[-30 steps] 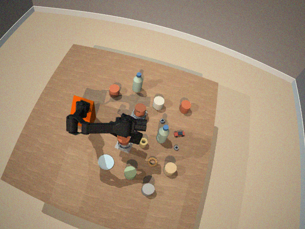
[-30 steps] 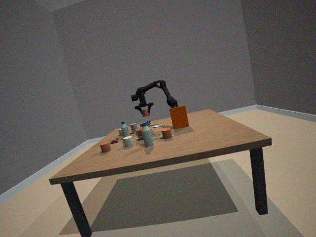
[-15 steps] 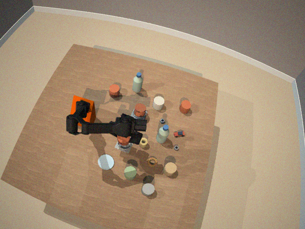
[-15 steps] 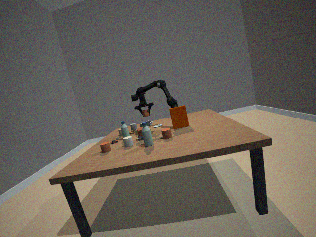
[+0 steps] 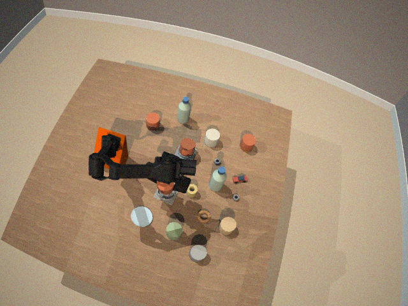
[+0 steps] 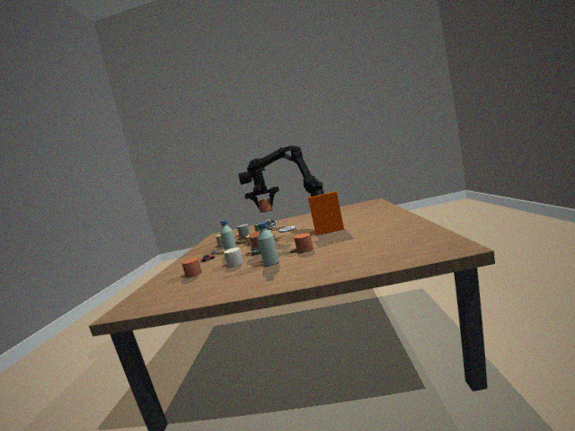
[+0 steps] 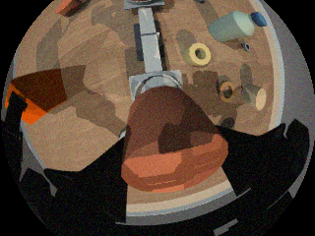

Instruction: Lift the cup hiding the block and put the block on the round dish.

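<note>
My gripper tip is 170 mm above the round pale blue dish, 120 mm to the left of it and 70 mm past it. Also, from my gripper tip: cup: 20 mm to the right, 10 mm above; balance: 150 mm below, 140 mm to the left, 10 mm ahead; balance beam: 140 mm to the left, 130 mm below, 10 mm ahead.
</note>
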